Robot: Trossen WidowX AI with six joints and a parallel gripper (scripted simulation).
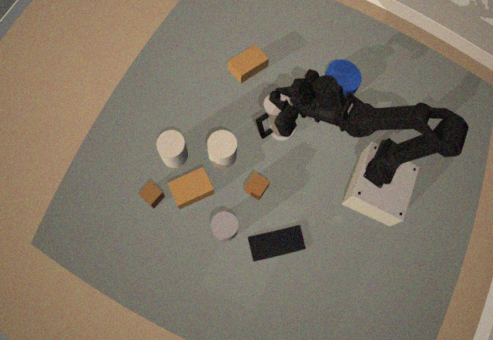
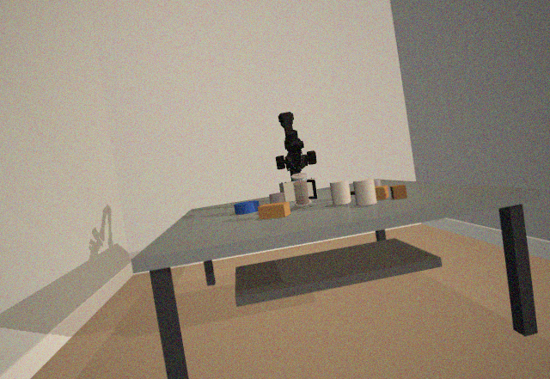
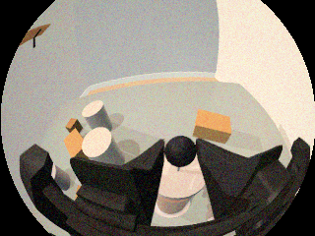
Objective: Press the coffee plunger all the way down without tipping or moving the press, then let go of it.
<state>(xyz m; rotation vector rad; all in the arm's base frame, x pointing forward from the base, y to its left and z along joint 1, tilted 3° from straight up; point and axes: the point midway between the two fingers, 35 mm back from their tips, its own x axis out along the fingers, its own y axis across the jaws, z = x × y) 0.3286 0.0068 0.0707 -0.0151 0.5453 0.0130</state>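
Now: the coffee press 90 mm below my gripper tip, 20 mm behind it and 10 mm to the left of it. Also, from my gripper tip: black slab (290 mm to the left, 220 mm behind, 170 mm below); blue disc (270 mm to the right, 150 mm below, 120 mm behind).
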